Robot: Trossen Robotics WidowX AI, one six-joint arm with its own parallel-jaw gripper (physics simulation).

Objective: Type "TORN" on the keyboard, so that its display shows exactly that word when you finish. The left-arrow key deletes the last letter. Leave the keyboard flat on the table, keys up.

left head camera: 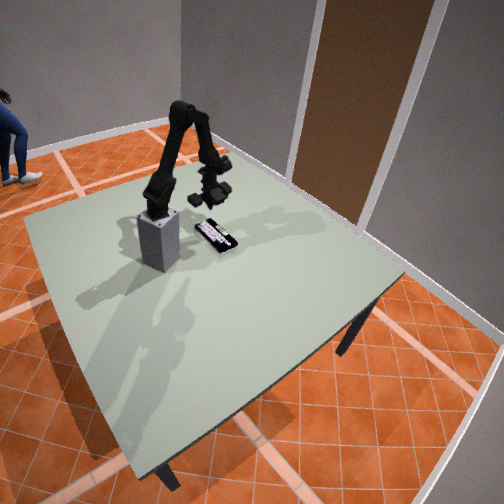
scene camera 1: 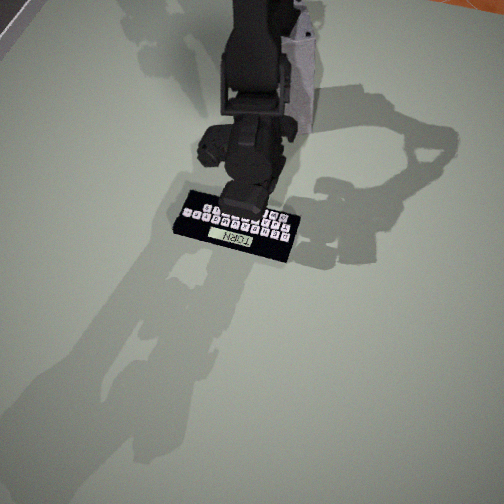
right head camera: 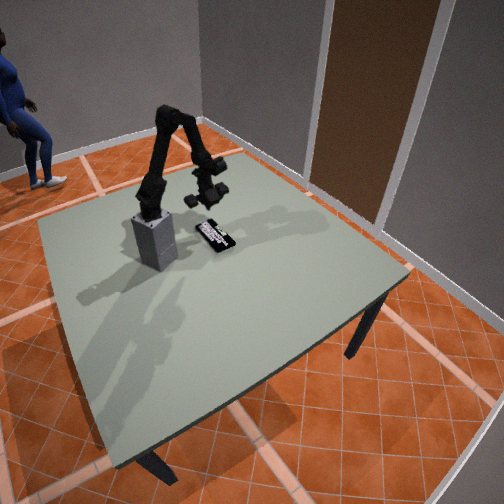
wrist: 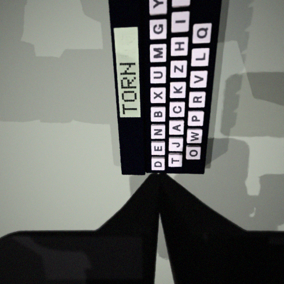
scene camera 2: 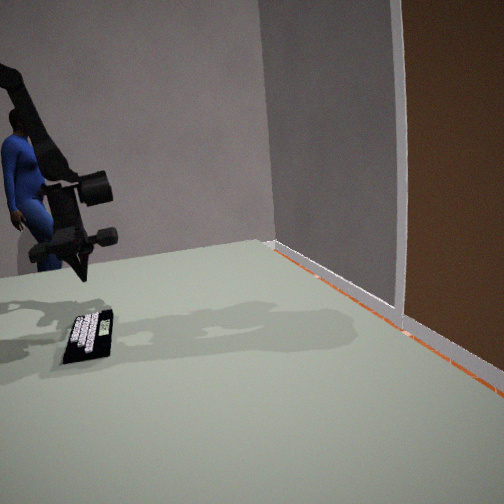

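A black keyboard with white keys lies flat on the table, keys up. Its pale green display reads "TORN", plainly legible in the wrist view. My gripper is shut with nothing between the fingers. It hangs in the air above the keyboard, apart from the keys. In scene camera 1 the arm covers part of the upper key rows, and the fingertips are hidden. In the wrist view the top end of the keyboard is cut off.
The pale green table carries the arm's grey base block beside the keyboard. Arm shadows fall across the table. A person in blue stands beyond the table.
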